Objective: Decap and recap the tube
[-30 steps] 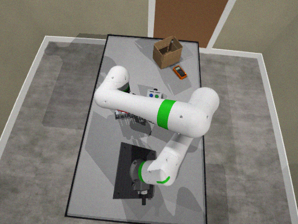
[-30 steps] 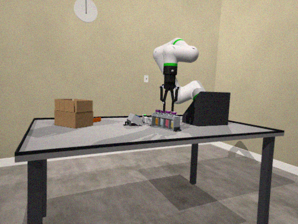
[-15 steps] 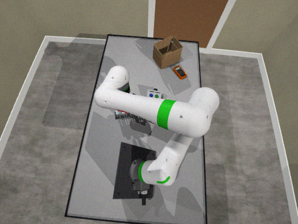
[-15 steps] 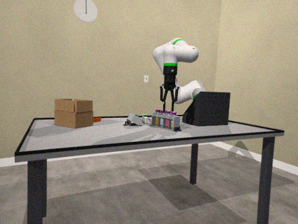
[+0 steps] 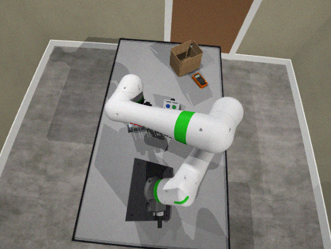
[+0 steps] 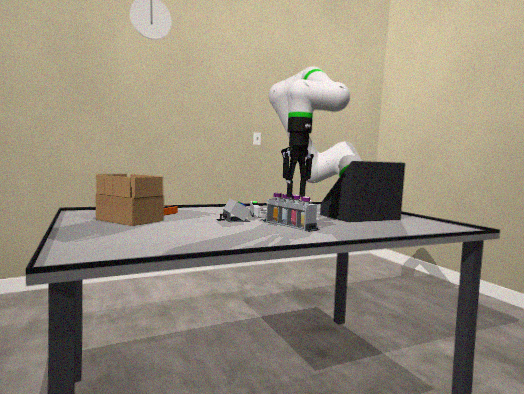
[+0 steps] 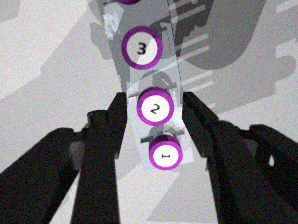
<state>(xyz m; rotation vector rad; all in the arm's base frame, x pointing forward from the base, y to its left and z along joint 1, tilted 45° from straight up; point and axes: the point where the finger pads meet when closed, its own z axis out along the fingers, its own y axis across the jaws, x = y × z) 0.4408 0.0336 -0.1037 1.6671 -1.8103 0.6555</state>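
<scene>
My gripper is now 30 mm above the purple cap marked 2. Round my hand: cap 1: 50 mm to the left, 30 mm below, 10 mm behind; cap 3: 50 mm to the right, 30 mm below, 10 mm ahead; cap 4: 100 mm to the right, 30 mm below, 20 mm ahead.
</scene>
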